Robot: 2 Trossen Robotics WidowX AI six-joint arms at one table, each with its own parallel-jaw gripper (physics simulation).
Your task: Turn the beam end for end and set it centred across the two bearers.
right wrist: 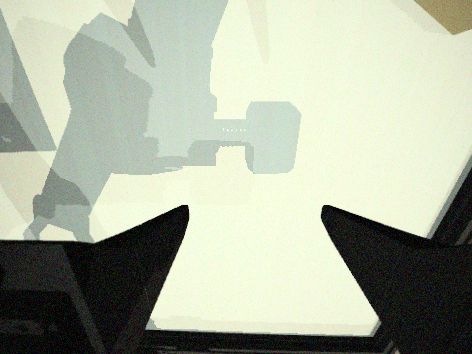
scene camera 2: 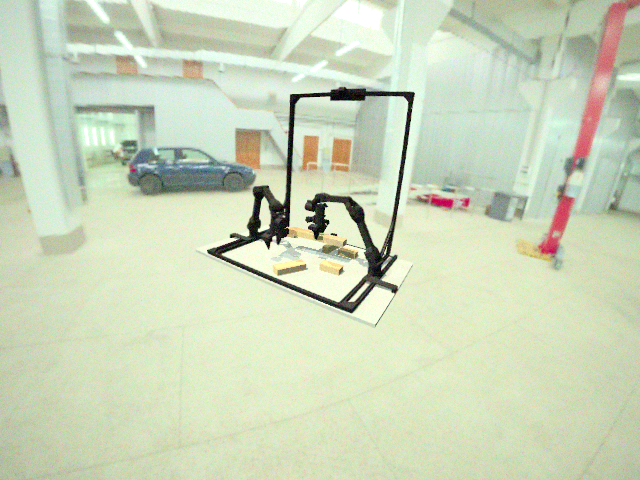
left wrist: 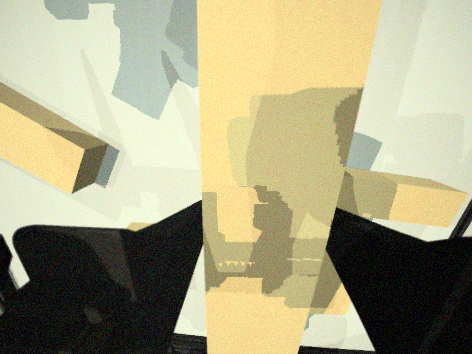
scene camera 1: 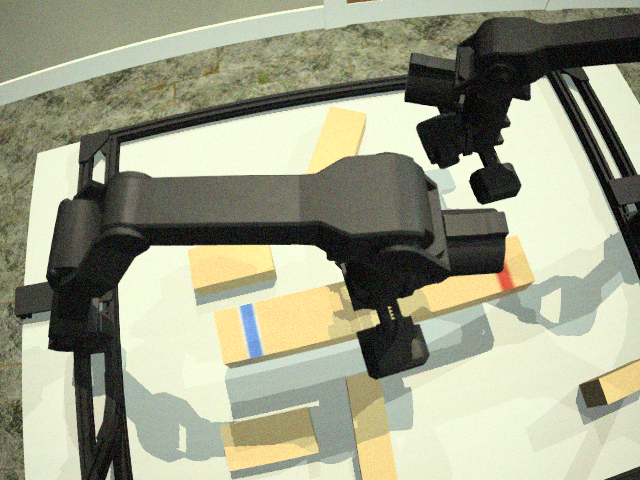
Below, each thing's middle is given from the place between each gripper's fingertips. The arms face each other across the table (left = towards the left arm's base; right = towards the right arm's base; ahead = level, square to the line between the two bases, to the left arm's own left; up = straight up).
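The beam [scene camera 1: 320, 317] is 10 mm to the right of my left hand and 10 mm above it. The beam is also 19 cm behind my right hand, 19 cm to the left of it and 7 cm above it. Going by its middle, the beam is nearer to my left hand than to my right hand.
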